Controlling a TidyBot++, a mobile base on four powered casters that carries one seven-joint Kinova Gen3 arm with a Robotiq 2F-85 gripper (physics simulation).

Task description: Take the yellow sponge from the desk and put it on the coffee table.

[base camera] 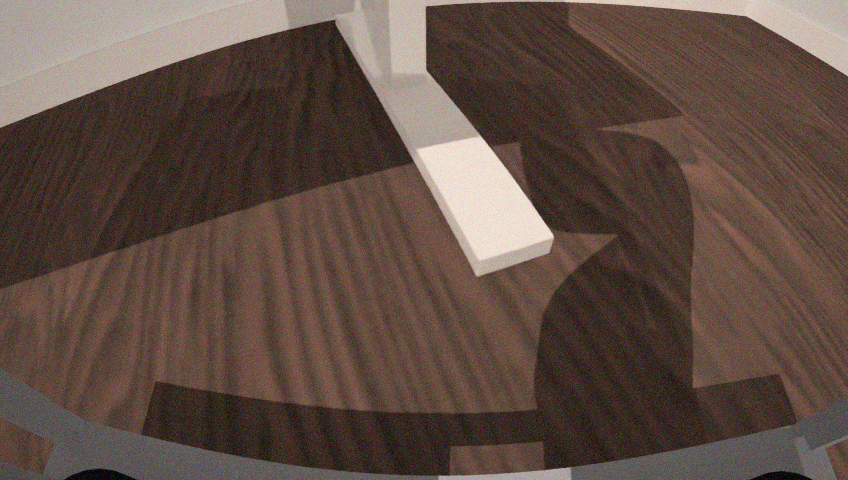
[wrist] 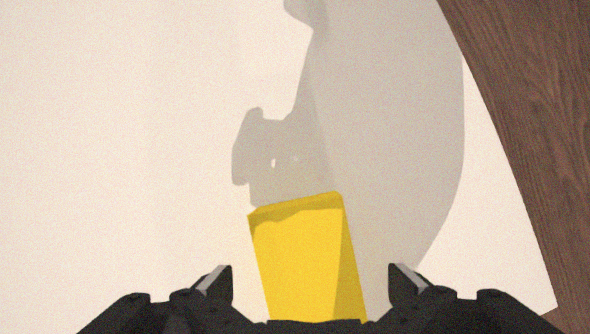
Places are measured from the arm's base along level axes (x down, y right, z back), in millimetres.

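Pixels of known places: gripper, fingertip midpoint: (wrist: 310,282).
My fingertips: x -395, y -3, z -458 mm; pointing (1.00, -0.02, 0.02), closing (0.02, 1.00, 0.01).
Ahead of a thing's pixels: the offset from my fingertips to its top centre. "spot": to the spot under its first point. Level surfaces: height alone.
The yellow sponge {dx +26, dy +0, dz +10 mm} (wrist: 300,260) lies on the white desk top {dx +71 mm} (wrist: 125,125) in the wrist view, at the bottom middle, turned slightly from the line of the fingers. My gripper (wrist: 310,282) is open, with one finger on each side of the sponge and a gap to both. The sponge's near end is hidden behind the gripper's body. How high the fingertips are above the desk top is hard to tell. In the base camera view the desk's white foot (base camera: 484,202) and upright leg {spot: dx +683, dy -37, dz -207 mm} (base camera: 408,35) show. The coffee table does not show in either view.
The desk's curved edge runs down the right side of the wrist view, with the wood floor {dx +791 mm} (wrist: 540,100) beyond it. A shadow of the arm falls across the desk top. In the base camera view, the wood floor (base camera: 238,297) reaches to pale walls at the back.
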